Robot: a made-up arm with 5 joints. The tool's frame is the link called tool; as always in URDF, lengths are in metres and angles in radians. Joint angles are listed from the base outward. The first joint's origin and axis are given. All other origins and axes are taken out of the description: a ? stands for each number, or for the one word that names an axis. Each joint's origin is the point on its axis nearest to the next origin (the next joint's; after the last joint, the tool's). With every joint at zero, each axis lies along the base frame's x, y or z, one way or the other. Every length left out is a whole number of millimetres.
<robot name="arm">
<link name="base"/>
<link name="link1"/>
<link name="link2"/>
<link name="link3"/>
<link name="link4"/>
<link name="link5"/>
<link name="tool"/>
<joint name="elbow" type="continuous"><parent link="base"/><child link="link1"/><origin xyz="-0.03 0 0.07"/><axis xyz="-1 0 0"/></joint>
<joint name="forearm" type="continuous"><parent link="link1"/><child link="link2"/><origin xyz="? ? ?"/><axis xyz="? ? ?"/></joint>
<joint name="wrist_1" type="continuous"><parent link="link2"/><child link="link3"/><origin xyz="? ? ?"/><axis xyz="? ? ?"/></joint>
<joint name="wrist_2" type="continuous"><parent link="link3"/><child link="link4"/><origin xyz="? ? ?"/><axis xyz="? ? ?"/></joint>
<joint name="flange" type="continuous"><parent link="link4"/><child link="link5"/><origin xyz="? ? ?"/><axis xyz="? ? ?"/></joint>
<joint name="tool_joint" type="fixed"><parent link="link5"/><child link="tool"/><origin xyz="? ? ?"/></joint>
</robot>
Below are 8 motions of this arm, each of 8 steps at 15 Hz.
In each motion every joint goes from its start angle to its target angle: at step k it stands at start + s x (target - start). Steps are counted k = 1, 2, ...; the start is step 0. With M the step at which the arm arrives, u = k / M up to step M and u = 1 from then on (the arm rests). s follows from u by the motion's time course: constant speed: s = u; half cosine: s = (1 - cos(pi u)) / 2; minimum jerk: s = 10 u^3 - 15 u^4 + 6 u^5.
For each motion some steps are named. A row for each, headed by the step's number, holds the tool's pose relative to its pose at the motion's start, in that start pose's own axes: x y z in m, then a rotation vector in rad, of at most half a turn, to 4 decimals.
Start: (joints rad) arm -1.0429 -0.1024 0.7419 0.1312 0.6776
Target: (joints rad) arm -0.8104 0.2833 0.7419 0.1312 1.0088
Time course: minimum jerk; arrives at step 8
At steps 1, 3, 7, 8:
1: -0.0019 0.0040 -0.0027 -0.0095 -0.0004 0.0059
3: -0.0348 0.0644 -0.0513 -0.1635 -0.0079 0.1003
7: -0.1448 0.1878 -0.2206 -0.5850 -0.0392 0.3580
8: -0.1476 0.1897 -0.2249 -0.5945 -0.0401 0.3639

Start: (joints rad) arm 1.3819 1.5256 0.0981 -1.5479 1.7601
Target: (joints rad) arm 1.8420 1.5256 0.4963 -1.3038 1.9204
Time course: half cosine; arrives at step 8
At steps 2, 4, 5, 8:
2: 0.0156 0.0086 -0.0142 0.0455 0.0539 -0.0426
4: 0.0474 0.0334 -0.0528 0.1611 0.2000 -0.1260
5: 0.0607 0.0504 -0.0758 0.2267 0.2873 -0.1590
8: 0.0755 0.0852 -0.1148 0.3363 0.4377 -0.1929

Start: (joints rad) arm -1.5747 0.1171 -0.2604 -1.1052 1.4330
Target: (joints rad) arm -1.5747 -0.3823 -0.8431 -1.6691 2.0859
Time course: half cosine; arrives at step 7
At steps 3, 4, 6, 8:
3: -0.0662 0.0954 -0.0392 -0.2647 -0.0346 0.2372
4: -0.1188 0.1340 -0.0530 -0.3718 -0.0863 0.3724
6: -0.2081 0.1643 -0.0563 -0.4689 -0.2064 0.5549
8: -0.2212 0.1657 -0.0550 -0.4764 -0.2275 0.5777

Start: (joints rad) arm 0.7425 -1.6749 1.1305 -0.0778 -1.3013
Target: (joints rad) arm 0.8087 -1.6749 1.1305 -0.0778 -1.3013
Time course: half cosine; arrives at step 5
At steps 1, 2, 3, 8:
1: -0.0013 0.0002 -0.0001 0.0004 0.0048 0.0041
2: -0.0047 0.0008 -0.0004 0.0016 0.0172 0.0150
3: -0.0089 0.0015 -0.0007 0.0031 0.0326 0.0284
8: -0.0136 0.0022 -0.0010 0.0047 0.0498 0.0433

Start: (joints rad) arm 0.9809 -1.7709 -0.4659 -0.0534 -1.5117
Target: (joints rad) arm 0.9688 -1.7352 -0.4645 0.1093 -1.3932
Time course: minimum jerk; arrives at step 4
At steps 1, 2, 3, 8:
1: -0.0001 0.0019 0.0030 -0.0124 -0.0130 -0.0003
2: -0.0008 0.0093 0.0143 -0.0597 -0.0627 -0.0029
3: -0.0021 0.0165 0.0252 -0.1068 -0.1124 -0.0078
8: -0.0025 0.0184 0.0281 -0.1190 -0.1253 -0.0095

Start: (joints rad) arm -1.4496 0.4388 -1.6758 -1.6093 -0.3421
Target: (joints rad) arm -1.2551 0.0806 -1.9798 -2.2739 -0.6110
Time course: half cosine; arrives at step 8
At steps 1, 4, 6, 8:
1: 0.0007 0.0033 -0.0050 0.0244 0.0267 0.0221
4: -0.0072 0.0472 -0.0481 0.3498 0.3461 0.2818
6: -0.0279 0.0804 -0.0546 0.6313 0.5812 0.4710
8: -0.0381 0.0922 -0.0499 0.7549 0.6751 0.5478

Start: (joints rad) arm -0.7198 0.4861 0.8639 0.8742 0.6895
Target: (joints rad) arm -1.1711 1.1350 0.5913 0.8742 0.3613
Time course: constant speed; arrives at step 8
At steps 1, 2, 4, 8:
1: -0.0441 0.0078 0.0182 0.0183 -0.0165 0.0825
2: -0.0897 0.0111 0.0374 0.0391 -0.0362 0.1659
4: -0.1835 0.0036 0.0777 0.0884 -0.0847 0.3350
8: -0.3700 -0.0693 0.1562 0.2158 -0.2147 0.6797

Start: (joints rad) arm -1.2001 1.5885 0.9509 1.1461 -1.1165
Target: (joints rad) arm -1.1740 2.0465 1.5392 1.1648 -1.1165
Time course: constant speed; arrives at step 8
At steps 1, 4, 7, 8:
1: -0.0106 -0.0255 -0.0148 -0.0149 0.0622 -0.0670
4: -0.0545 -0.1032 -0.0462 -0.0721 0.2310 -0.2820
7: -0.1137 -0.1781 -0.0549 -0.1464 0.3703 -0.5151
8: -0.1360 -0.2013 -0.0524 -0.1746 0.4095 -0.5962

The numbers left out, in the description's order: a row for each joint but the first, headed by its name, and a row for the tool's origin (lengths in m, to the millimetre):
forearm: xyz 0 0.38 0.2, axis 0 0 1
wrist_1: xyz 0.12 0.1 0, axis 1 0 0
wrist_2: xyz 0 0.01 -0.12, axis 0 0 -1
flange: xyz 0.27 0.12 0, axis -1 0 0
tool: xyz 0 0.02 0.12

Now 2 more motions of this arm.
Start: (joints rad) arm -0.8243 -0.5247 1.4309 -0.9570 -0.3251
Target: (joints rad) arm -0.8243 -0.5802 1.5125 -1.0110 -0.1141
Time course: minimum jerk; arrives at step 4
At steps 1, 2, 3, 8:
1: -0.0003 0.0045 0.0026 -0.0217 -0.0082 0.0077
2: -0.0020 0.0216 0.0121 -0.1052 -0.0411 0.0361
3: -0.0047 0.0386 0.0205 -0.1895 -0.0762 0.0624
8: -0.0056 0.0430 0.0225 -0.2116 -0.0858 0.0689

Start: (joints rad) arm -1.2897 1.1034 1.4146 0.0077 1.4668
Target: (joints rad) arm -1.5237 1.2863 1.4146 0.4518 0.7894
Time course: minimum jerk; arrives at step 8
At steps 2, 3, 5, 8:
2: -0.0034 -0.0079 0.0091 0.0804 0.0235 0.0125
3: -0.0098 -0.0205 0.0216 0.2110 0.0642 0.0305
5: -0.0317 -0.0493 0.0408 0.5370 0.1795 0.0594
8: -0.0499 -0.0634 0.0436 0.7241 0.2549 0.0619

